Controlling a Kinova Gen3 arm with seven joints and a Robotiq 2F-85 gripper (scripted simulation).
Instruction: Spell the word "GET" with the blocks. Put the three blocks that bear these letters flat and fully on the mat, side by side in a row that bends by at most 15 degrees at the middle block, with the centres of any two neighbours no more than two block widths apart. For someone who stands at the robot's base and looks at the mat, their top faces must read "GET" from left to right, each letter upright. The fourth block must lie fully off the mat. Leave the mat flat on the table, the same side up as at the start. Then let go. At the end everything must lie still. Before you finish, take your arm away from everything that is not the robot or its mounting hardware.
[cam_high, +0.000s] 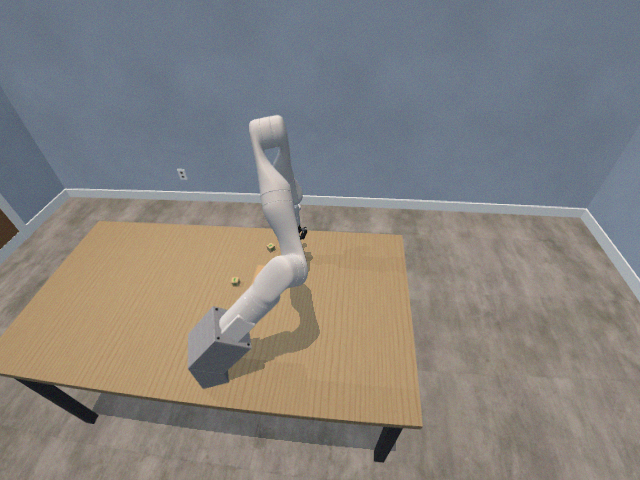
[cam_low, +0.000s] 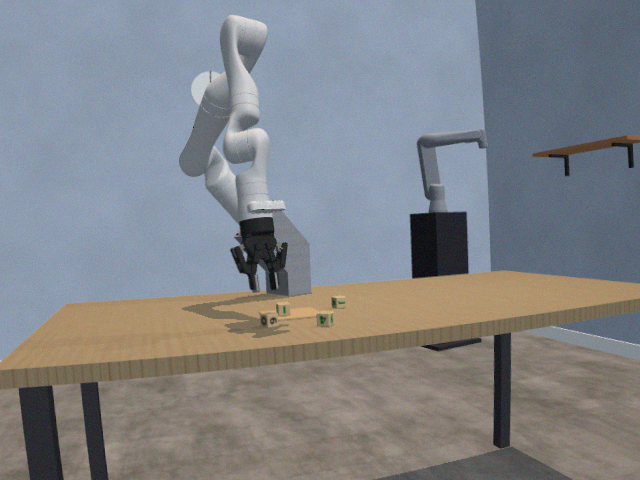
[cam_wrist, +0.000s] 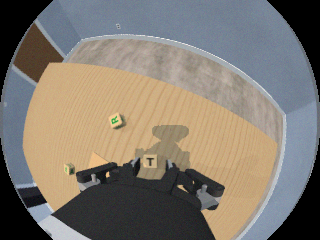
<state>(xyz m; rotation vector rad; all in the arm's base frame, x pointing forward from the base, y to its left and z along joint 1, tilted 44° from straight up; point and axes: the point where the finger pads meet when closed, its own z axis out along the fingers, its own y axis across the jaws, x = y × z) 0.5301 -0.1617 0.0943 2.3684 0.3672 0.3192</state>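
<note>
Now: the G block 11 cm behind my hand, 9 cm to the left of it and 8 cm below it. Also, from my hand: T block (1 cm behind, 1 cm to the left, 8 cm below); mat (12 cm behind, 12 cm to the left, 10 cm below).
</note>
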